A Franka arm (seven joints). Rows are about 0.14 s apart.
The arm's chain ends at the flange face. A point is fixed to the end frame.
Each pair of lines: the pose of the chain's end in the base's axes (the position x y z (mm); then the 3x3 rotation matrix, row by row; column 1 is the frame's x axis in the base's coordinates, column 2 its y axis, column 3 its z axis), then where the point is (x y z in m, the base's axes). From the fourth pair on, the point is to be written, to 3 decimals.
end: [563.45 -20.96 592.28], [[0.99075 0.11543 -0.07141], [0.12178 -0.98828 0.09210], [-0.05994 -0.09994 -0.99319]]
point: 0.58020 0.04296 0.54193
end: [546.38 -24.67 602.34], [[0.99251 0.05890 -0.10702], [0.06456 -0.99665 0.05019], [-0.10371 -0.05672 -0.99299]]
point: 0.56441 0.03586 0.54837
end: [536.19 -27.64 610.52], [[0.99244 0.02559 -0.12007], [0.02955 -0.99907 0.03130], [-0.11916 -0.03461 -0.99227]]
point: 0.55538 0.03103 0.55492
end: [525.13 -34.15 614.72], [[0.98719 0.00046 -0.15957], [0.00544 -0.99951 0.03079], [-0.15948 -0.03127 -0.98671]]
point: 0.543 0.024 0.558
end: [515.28 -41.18 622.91], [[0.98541 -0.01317 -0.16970], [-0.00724 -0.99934 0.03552], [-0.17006 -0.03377 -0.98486]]
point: 0.534 0.017 0.566
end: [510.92 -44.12 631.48], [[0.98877 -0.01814 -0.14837], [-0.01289 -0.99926 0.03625], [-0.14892 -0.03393 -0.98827]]
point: 0.531 0.014 0.575
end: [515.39 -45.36 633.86], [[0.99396 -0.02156 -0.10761], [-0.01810 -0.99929 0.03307], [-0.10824 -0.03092 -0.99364]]
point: 0.538 0.012 0.578
